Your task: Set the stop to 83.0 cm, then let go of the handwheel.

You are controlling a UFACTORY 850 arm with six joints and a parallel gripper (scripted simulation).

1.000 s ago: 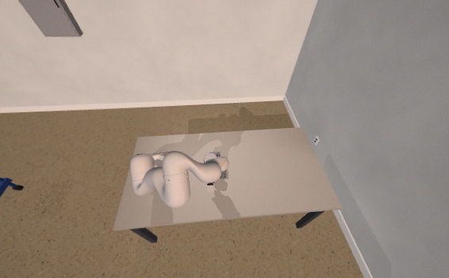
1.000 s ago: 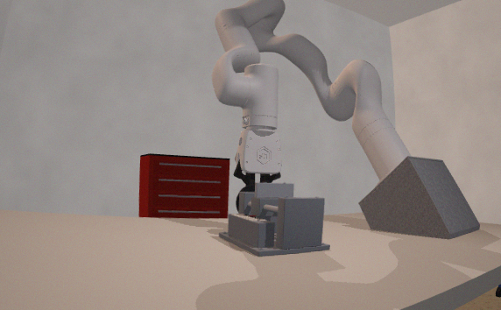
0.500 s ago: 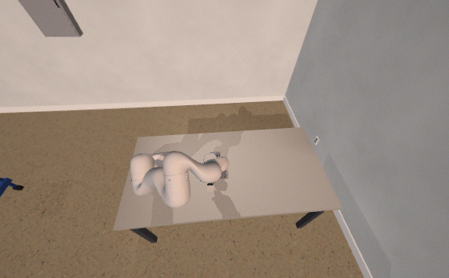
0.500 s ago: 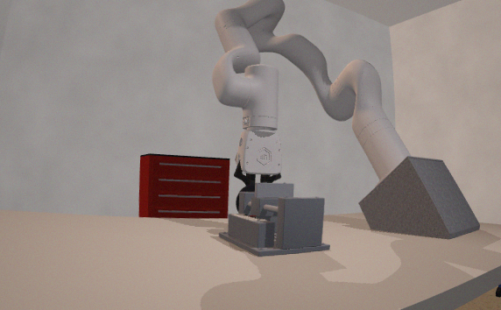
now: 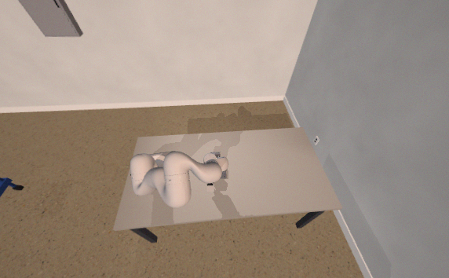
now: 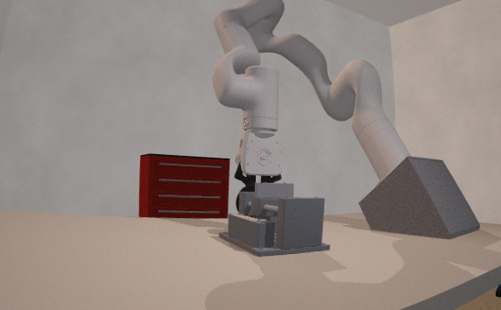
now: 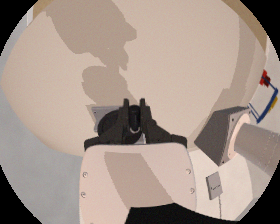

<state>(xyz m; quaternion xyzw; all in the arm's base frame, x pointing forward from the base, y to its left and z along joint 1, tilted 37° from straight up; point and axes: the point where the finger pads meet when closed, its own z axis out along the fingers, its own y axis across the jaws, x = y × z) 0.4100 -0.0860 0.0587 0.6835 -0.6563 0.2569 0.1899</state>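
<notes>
My gripper is now 2 cm to the right of the handwheel and 1 cm short of it.
</notes>
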